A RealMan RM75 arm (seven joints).
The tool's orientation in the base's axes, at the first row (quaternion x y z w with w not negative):
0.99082 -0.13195 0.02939 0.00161
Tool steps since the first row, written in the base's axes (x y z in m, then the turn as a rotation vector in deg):
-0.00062 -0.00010 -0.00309 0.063 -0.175 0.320
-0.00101 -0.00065 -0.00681 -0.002 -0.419 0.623
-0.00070 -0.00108 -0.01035 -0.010 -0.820 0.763
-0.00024 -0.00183 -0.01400 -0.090 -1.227 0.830
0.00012 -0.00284 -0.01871 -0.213 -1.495 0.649
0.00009 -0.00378 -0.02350 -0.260 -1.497 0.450
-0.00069 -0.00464 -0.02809 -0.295 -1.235 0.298
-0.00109 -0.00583 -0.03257 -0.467 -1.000 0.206
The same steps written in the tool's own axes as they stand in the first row. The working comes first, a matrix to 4 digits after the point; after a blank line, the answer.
The tool's axes in the first row as the columns of a matrix, in the base's axes (used below as rounded here):
0.9635 -0.2616 0.0578
-0.2614 -0.9652 -0.0109
0.0587 -0.0046 -0.9983

-0.00075 0.00027 0.00305 0.125 0.151 -0.314
-0.00120 0.00092 0.00675 0.144 0.402 -0.617
-0.00100 0.00127 0.01030 0.250 0.791 -0.753
-0.00057 0.00189 0.01398 0.283 1.204 -0.820
-0.00024 0.00280 0.01872 0.224 1.496 -0.644
-0.00030 0.00373 0.02351 0.167 1.511 -0.448
-0.00110 0.00479 0.02805 0.056 1.268 -0.301
-0.00144 0.00606 0.03252 -0.176 1.086 -0.222

